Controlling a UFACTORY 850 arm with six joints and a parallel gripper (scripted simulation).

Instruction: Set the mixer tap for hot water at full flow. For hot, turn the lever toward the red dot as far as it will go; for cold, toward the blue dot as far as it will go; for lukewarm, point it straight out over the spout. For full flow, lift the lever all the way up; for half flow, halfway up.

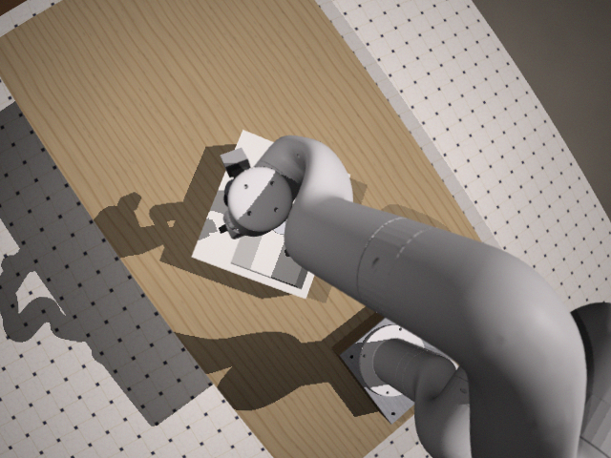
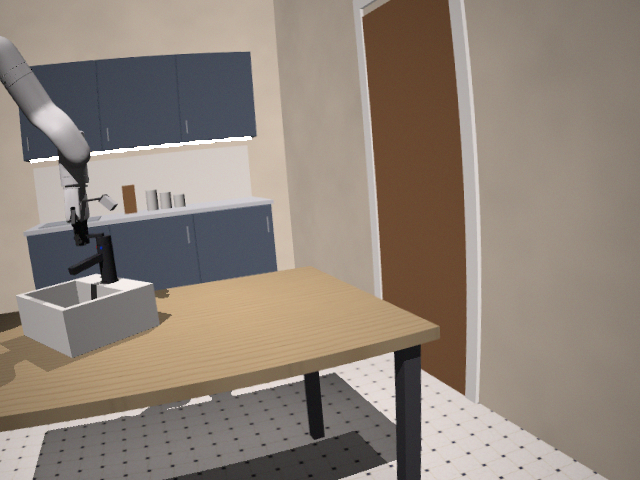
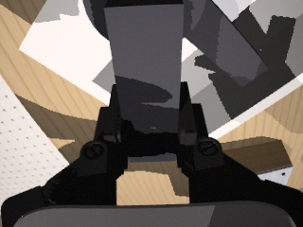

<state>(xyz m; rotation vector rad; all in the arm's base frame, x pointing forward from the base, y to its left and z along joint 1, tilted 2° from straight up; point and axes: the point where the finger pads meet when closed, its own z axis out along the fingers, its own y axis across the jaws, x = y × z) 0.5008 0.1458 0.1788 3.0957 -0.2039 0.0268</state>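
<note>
Right now the black lever is 2 cm ahead of my hand. From my hand the other things lie so: white sink basin (23 cm below, 8 cm to the right, 3 cm behind).
</note>
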